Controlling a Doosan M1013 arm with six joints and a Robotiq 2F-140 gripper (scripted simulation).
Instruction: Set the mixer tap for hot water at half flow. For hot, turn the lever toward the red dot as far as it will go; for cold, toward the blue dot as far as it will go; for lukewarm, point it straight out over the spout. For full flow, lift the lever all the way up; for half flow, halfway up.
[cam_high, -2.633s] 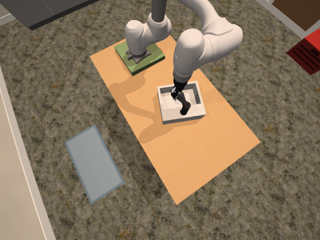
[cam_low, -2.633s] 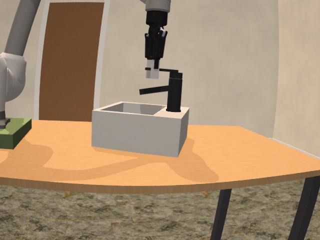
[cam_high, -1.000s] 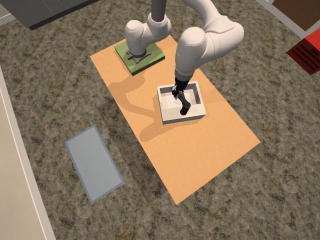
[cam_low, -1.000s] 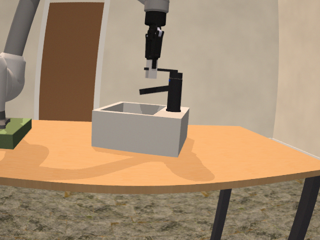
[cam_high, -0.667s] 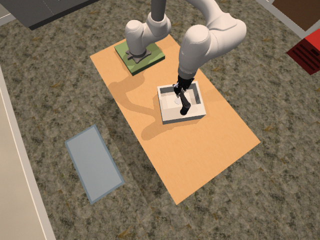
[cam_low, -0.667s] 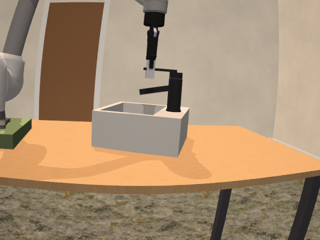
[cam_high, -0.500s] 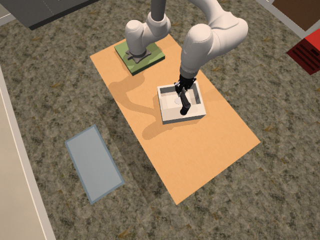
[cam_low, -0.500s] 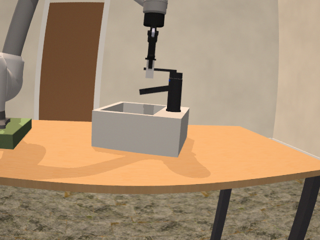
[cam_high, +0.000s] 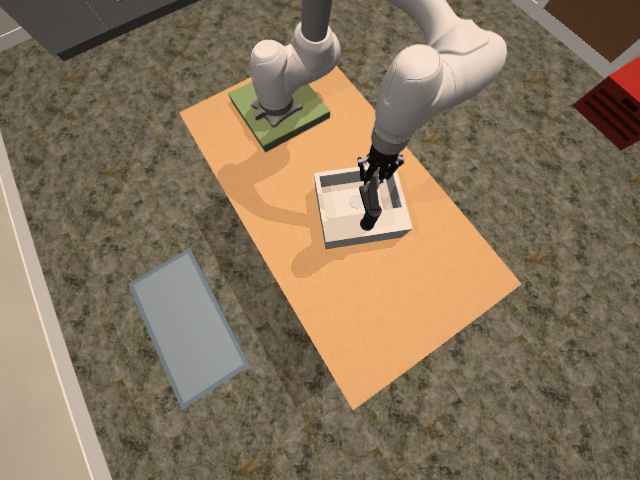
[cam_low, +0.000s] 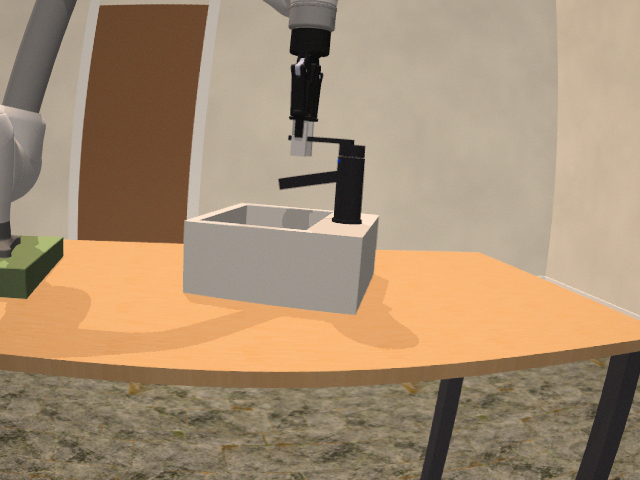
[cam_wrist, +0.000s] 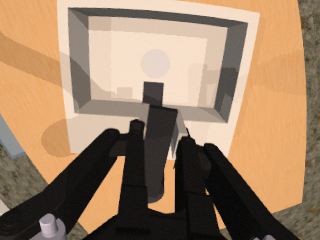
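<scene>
The black mixer tap lies 50 mm ahead of my hand, 40 mm to the right of it and 40 mm below it. Round my hand: white basin (30 mm behind, 10 mm to the left, 230 mm below); lever (30 mm ahead, 20 mm to the right).
</scene>
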